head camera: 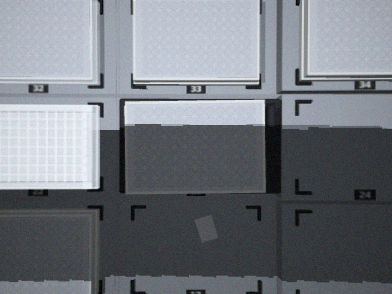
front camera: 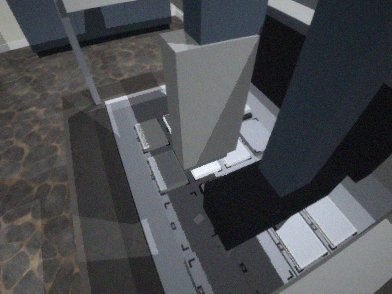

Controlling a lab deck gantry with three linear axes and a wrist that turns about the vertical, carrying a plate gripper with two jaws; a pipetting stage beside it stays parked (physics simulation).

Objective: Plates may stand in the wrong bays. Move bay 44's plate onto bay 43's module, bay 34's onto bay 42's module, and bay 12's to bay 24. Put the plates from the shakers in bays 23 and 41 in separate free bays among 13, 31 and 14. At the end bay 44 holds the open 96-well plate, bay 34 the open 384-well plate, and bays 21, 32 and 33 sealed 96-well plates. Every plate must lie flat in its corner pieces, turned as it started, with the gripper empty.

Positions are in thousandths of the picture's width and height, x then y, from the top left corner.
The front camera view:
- my gripper: 634,798
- bay 42's module: 652,464
